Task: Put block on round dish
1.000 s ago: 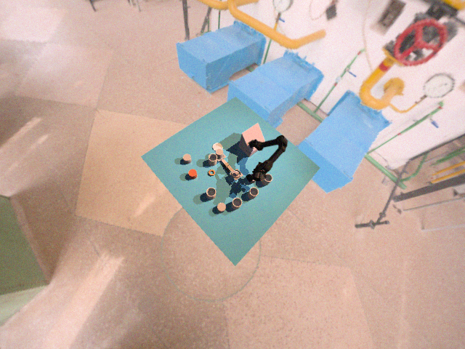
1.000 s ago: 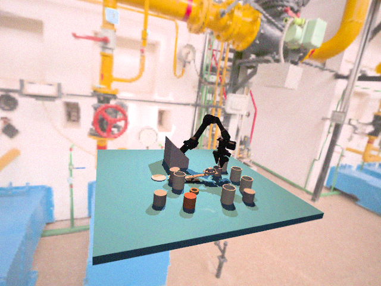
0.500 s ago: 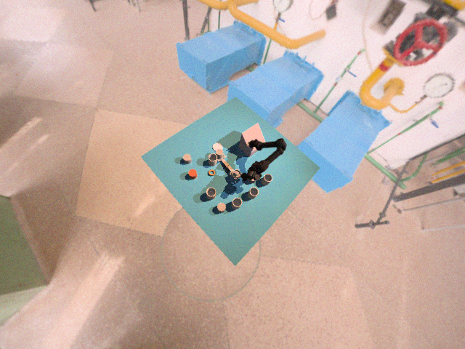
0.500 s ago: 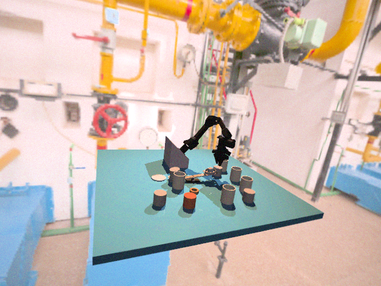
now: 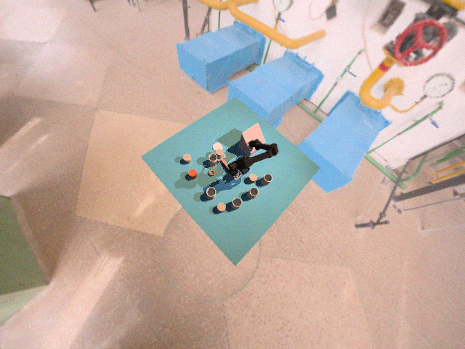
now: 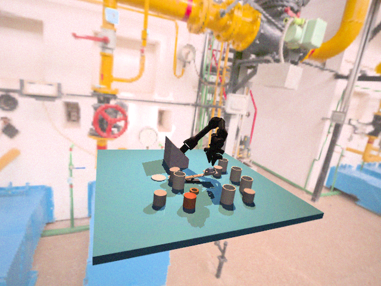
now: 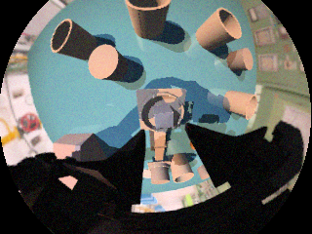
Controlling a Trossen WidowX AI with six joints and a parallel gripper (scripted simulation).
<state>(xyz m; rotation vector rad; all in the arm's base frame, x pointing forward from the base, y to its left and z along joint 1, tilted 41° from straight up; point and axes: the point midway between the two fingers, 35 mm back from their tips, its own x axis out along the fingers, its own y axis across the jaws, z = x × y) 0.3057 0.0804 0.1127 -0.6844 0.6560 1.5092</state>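
My gripper tip is now 4 cm above the block. Also, from my gripper tip: flat round dish (7 cm behind, 36 cm to the right, 13 cm below); balance (12 cm to the right, 9 cm below); orange ring (15 cm ahead, 17 cm to the right, 12 cm below).
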